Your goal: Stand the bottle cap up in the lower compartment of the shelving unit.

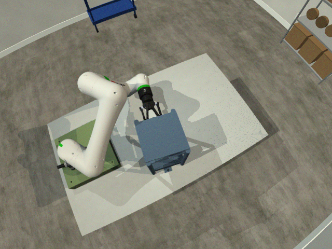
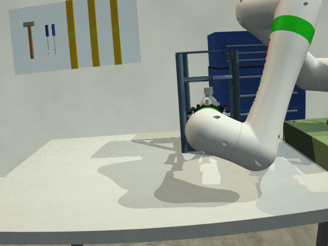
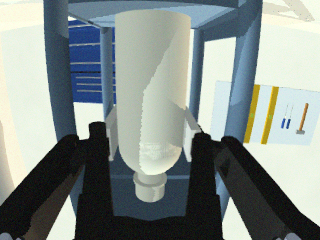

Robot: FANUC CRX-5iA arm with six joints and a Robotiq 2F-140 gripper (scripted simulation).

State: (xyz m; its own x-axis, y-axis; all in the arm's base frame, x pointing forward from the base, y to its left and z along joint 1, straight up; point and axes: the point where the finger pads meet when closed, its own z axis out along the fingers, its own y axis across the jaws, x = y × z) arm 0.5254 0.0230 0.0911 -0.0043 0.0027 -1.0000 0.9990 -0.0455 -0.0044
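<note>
My gripper is now 1 cm past the shelving unit, 15 cm to the left of it and 1 cm below it. Also, from my hand: bottle: 1 cm above.
</note>
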